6 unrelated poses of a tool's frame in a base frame.
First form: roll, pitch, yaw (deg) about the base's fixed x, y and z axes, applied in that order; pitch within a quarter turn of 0, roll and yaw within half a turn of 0; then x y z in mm.
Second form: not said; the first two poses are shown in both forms.
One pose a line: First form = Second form
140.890, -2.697, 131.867, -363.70, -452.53, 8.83 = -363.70, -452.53, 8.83, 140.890, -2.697, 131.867
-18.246, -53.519, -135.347, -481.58, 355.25, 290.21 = -481.58, 355.25, 290.21, -18.246, -53.519, -135.347
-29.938, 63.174, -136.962, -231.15, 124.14, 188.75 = -231.15, 124.14, 188.75, -29.938, 63.174, -136.962
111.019, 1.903, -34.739, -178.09, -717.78, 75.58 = -178.09, -717.78, 75.58, 111.019, 1.903, -34.739
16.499, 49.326, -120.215, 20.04, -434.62, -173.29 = 20.04, -434.62, -173.29, 16.499, 49.326, -120.215
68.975, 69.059, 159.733, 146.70, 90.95, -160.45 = 146.70, 90.95, -160.45, 68.975, 69.059, 159.733
